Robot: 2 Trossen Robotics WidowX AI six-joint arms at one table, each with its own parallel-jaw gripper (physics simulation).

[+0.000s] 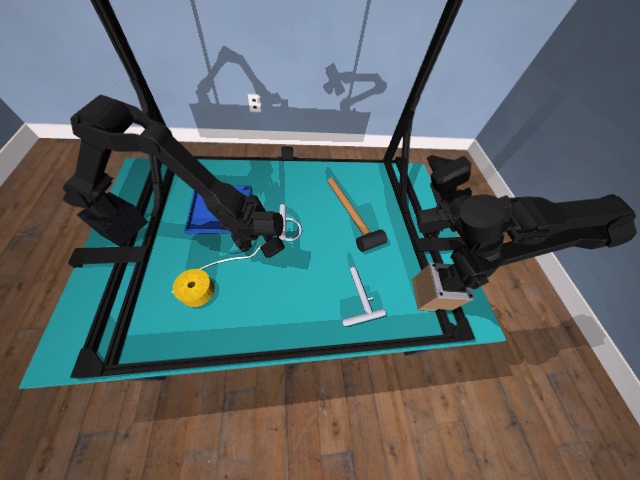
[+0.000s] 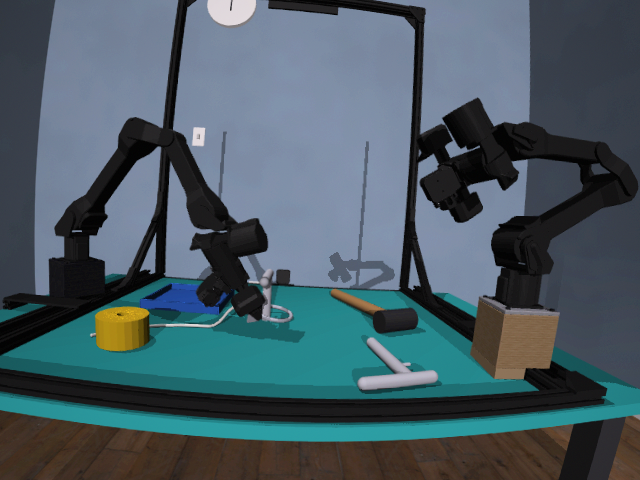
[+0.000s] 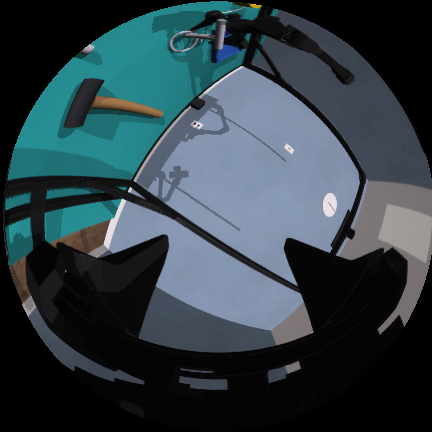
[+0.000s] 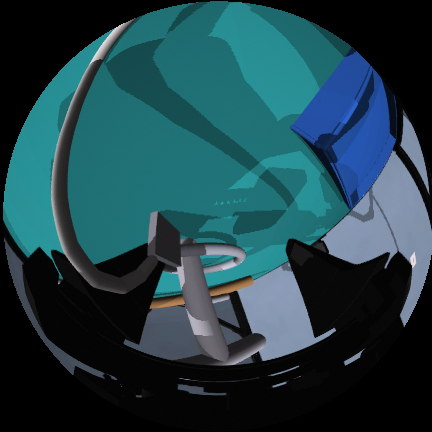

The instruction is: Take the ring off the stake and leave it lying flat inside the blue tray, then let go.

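Where they show: left gripper, fingertip midpoint: (image 1: 430, 170) (image 3: 228, 243); right gripper, fingertip midpoint: (image 4: 229, 244); left arm's base, link origin: (image 1: 451, 280) (image 2: 517, 303); right arm's base, link origin: (image 1: 106, 210) (image 2: 76, 259).
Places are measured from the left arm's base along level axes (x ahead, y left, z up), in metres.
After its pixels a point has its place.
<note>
The light grey ring (image 1: 300, 228) @[x 0.418, y -0.202, z -0.108 m] (image 2: 291, 313) @[x 0.418, y -0.206, z -0.107 m] (image 4: 243, 256) @[x 0.491, y -0.220, z -0.097 m] encircles the T-topped grey stake (image 1: 282, 219) (image 2: 266, 299) @[x 0.472, y -0.165, z -0.067 m] (image 3: 219, 35) @[x 0.464, y -0.162, z -0.008 m] (image 4: 199, 305) @[x 0.482, y -0.171, z -0.064 m], low above the table. A white cord (image 1: 227, 259) @[x 0.630, y -0.069, z -0.112 m] (image 2: 206, 326) @[x 0.577, y -0.080, z -0.113 m] (image 4: 60, 175) runs to the ring's square tab (image 4: 166, 242) @[x 0.499, y -0.148, z -0.101 m]. My right gripper (image 1: 258, 248) (image 2: 232, 308) (image 4: 229, 244) @[x 0.507, y -0.189, z -0.099 m] is open and empty, close beside the stake; cord and tab show near one finger. The blue tray (image 1: 201, 231) @[x 0.729, y -0.156, z -0.103 m] (image 2: 180, 307) @[x 0.678, y -0.163, z -0.107 m] (image 3: 225, 54) @[x 0.689, y -0.344, z -0.107 m] (image 4: 335, 100) lies behind my right gripper, partly hidden by the arm. My left gripper (image 1: 436, 201) (image 2: 449, 173) (image 3: 228, 243) @[x 0.137, y -0.161, z 0.221 m] is open and empty, high at the right.
The cord's yellow spool (image 1: 192, 291) @[x 0.683, y 0.052, z -0.067 m] (image 2: 122, 333) @[x 0.665, y 0.071, z -0.087 m] stands front left. A mallet (image 1: 371, 240) @[x 0.188, y -0.152, z -0.069 m] (image 2: 395, 320) @[x 0.186, y -0.137, z -0.083 m] (image 3: 84, 102) @[x 0.178, y -0.166, z -0.067 m] lies right of the stake. A second T-shaped stake (image 1: 360, 286) @[x 0.226, y -0.005, z -0.098 m] (image 2: 398, 379) @[x 0.222, y 0.092, z -0.101 m] lies at the front right. Black frame rails (image 1: 284, 357) @[x 0.430, y 0.195, z -0.098 m] border the work area.
</note>
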